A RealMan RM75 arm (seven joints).
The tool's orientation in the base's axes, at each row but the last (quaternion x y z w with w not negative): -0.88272, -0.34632, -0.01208, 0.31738; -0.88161, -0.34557, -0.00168, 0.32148; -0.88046, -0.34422, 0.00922, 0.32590; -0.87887, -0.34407, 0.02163, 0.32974; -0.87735, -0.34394, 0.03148, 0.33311; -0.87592, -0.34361, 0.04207, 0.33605; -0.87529, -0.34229, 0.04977, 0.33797; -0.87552, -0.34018, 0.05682, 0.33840; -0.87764, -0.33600, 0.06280, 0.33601
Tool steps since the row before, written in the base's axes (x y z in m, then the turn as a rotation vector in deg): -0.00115, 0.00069, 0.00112, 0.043, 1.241, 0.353; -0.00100, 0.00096, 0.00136, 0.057, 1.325, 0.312; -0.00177, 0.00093, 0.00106, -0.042, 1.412, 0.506; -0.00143, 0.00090, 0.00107, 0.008, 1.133, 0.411; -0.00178, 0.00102, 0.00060, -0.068, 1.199, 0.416; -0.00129, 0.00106, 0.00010, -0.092, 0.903, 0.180; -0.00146, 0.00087, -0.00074, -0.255, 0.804, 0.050; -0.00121, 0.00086, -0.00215, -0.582, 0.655, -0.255; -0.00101, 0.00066, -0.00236, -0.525, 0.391, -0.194
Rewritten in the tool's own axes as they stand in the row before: -0.00019, -0.00172, -0.00027, 0.867, -0.862, 0.415; 0.00013, -0.00191, -0.00031, 0.920, -0.876, 0.493; -0.00056, -0.00219, 0.00012, 0.938, -1.096, 0.413; -0.00033, -0.00197, 0.00005, 0.785, -0.858, 0.316; -0.00061, -0.00195, 0.00061, 0.769, -0.941, 0.371; -0.00030, -0.00137, 0.00091, 0.527, -0.650, 0.395; -0.00067, -0.00083, 0.00152, 0.322, -0.607, 0.491; -0.00066, 0.00022, 0.00252, -0.062, -0.517, 0.750; -0.00063, 0.00058, 0.00251, -0.178, -0.379, 0.539
